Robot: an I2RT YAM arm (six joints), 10 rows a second.
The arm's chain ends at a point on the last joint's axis. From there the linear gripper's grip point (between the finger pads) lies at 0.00 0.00 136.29 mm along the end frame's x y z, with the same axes.
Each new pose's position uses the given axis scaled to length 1; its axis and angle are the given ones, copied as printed.
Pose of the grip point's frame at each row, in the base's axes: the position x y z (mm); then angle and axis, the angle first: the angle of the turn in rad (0 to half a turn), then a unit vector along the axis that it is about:
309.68 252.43 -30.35 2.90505 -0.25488 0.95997 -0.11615
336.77 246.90 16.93 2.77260 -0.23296 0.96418 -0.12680
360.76 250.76 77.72 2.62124 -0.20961 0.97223 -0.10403
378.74 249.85 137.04 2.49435 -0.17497 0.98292 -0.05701
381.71 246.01 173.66 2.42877 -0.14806 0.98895 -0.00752
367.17 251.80 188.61 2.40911 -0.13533 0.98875 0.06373
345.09 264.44 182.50 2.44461 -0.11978 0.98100 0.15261
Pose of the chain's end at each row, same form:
271.06 274.26 98.52 2.90505 -0.25488 0.95997 -0.11615
281.59 267.65 139.81 2.77260 -0.23296 0.96418 -0.12680
289.33 262.30 193.22 2.62124 -0.20961 0.97223 -0.10403
295.52 249.20 244.97 2.49435 -0.17497 0.98292 -0.05701
293.30 234.59 276.75 2.42877 -0.14806 0.98895 -0.00752
279.11 224.49 288.98 2.40911 -0.13533 0.98875 0.06373
263.67 217.91 281.40 2.44461 -0.11978 0.98100 0.15261

